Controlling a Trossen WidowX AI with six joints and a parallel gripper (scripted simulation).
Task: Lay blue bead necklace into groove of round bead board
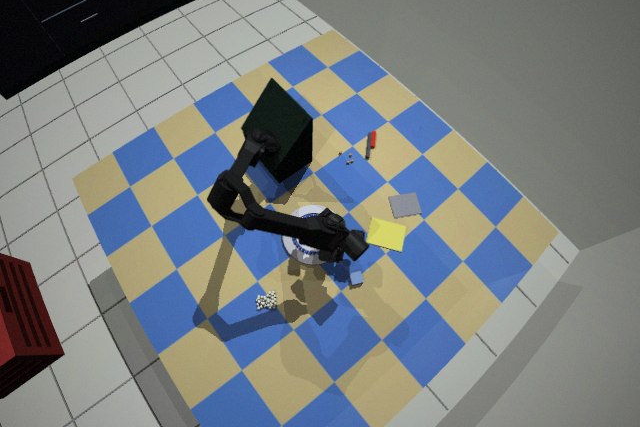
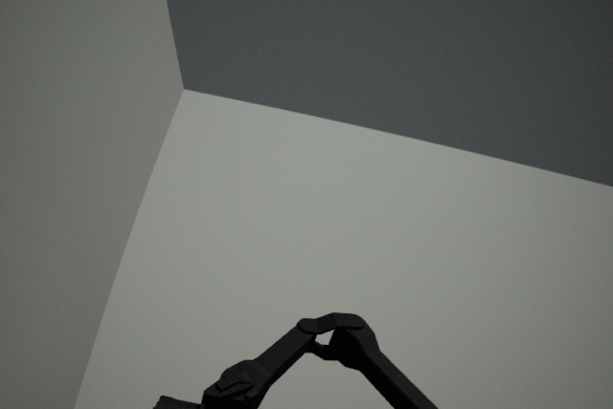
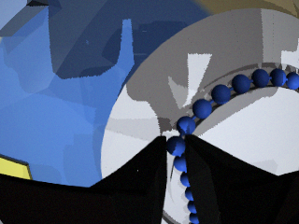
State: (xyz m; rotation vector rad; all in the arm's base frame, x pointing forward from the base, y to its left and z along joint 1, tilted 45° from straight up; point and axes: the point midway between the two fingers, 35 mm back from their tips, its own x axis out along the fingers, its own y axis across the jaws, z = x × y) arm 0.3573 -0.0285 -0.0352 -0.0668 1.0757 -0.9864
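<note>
The round white bead board lies 60 mm behind my gripper tip, 20 mm to the right of it and 10 mm below it. The rest, counted from my gripper tip: small blue cube 130 mm ahead, 10 mm to the left, 10 mm below; grey square 20 mm ahead, 300 mm to the left, 20 mm below; yellow pad 70 mm ahead, 180 mm to the left, 20 mm below.
</note>
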